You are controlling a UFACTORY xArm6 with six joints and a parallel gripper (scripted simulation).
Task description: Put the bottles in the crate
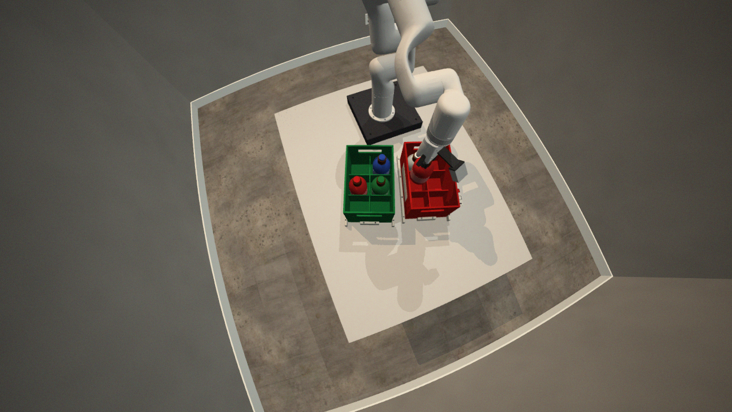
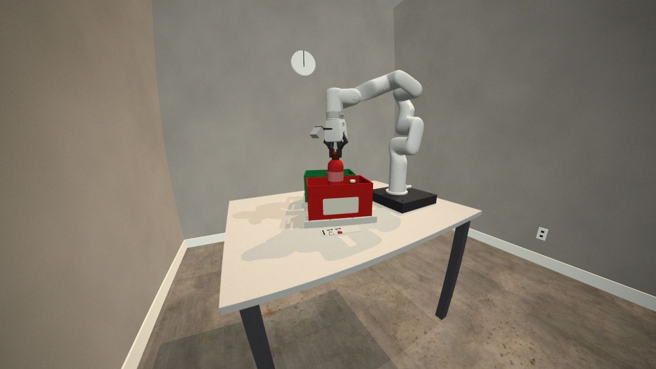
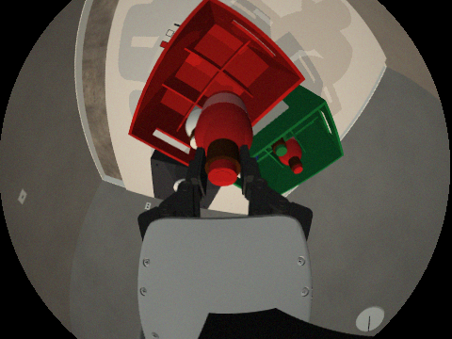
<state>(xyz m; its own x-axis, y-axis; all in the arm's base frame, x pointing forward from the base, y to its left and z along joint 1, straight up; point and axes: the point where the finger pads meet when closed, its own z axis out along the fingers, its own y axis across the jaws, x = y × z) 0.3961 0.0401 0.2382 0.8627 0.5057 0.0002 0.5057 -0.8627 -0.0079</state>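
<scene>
My gripper is now 1 cm short of the red crate, 4 cm to the right of it and 21 cm above it. Round my hand: green bottle (2 cm behind, 15 cm to the right, 20 cm below); white bottle (8 cm behind, 2 cm to the left, 20 cm below); blue bottle (10 cm behind, 12 cm to the right, 20 cm below).
</scene>
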